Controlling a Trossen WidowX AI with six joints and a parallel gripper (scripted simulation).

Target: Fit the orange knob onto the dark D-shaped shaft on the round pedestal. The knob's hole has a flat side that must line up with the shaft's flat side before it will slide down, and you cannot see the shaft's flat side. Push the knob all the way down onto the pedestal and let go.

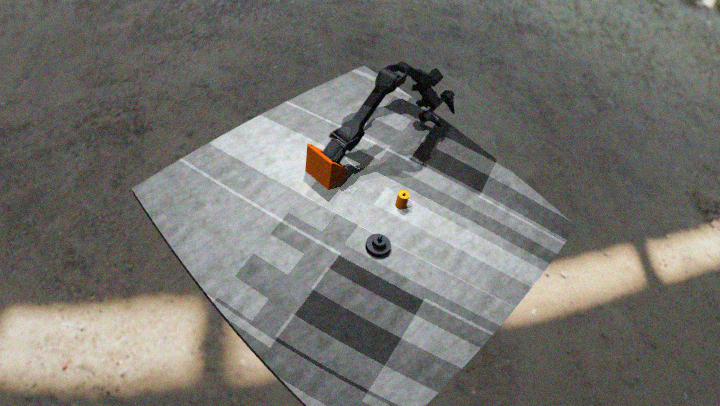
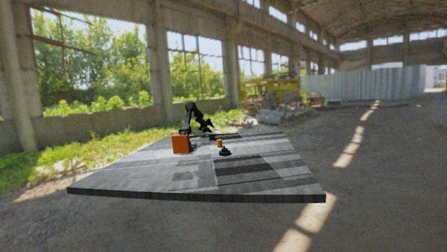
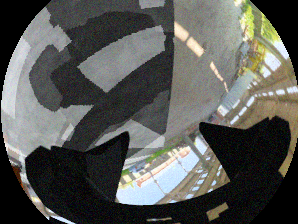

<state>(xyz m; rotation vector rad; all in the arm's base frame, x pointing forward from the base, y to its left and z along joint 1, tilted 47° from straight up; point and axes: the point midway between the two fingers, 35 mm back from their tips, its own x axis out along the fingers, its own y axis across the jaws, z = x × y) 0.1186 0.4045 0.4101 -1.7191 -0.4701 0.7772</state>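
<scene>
Now: gripper tip 48 cm to the left of the orange knob, 13 cm short of it and 3 cm above it. Round my gripper tip: dark round pedestal: 69 cm to the right, 19 cm ahead, 3 cm below.
</scene>
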